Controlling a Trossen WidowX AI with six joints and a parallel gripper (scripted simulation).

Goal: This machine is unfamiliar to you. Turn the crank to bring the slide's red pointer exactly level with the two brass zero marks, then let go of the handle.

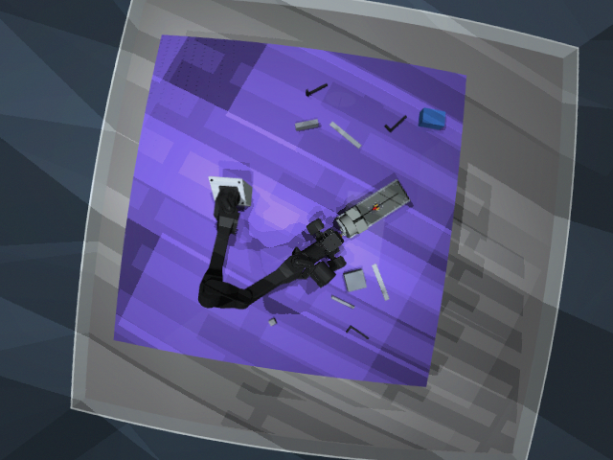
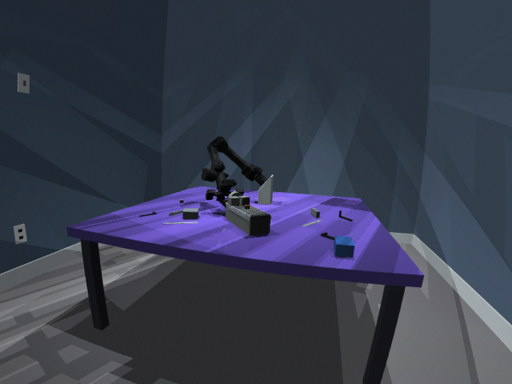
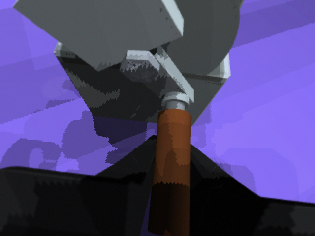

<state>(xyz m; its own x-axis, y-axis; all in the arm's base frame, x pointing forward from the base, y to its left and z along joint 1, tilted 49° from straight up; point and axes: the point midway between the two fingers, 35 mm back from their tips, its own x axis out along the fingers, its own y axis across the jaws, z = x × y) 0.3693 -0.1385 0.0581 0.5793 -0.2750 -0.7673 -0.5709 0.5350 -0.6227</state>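
Now: gripper tip 1 cm past the brown crank handle, 1 cm to the left of it and 3 cm below it. Also, from my gripper tip: dark L-shaped key (9 cm ahead, 37 cm to the right, 4 cm below); then red pointer (12 cm ahead, 11 cm to the left, 4 cm above); then grey block (8 cm ahead, 16 cm to the right, 2 cm below).
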